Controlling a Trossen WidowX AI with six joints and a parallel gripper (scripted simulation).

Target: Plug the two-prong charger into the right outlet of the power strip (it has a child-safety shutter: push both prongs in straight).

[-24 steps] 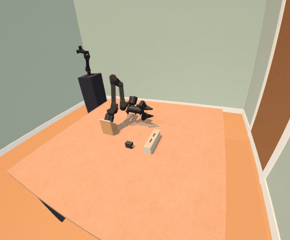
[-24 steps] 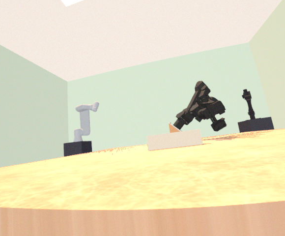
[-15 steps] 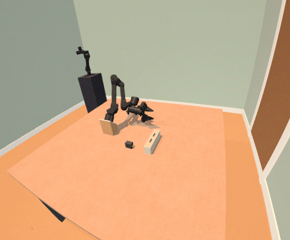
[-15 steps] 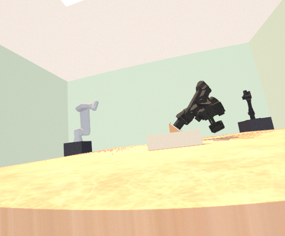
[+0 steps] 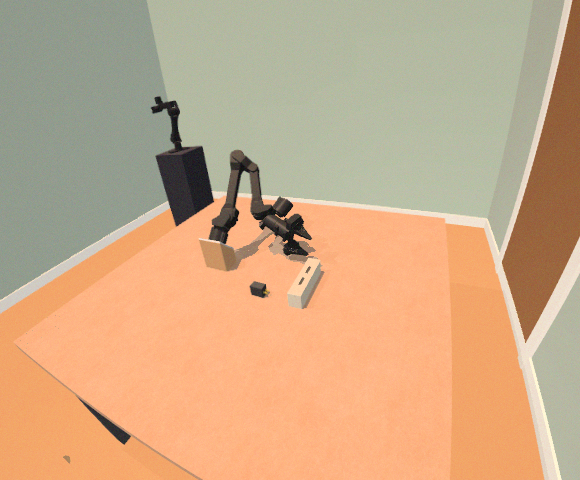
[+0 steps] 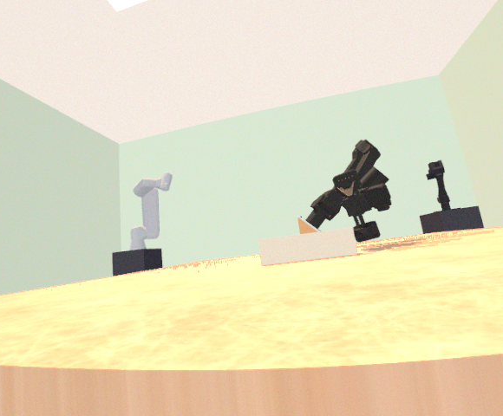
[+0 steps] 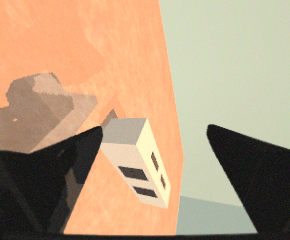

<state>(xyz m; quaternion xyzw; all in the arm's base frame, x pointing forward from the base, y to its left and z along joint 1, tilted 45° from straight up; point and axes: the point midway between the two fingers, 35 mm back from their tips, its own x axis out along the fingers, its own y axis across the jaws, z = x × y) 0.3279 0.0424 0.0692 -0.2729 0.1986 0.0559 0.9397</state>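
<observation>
My gripper tip is 200 mm to the left of the black charger, 110 mm past it and 60 mm above it.
</observation>
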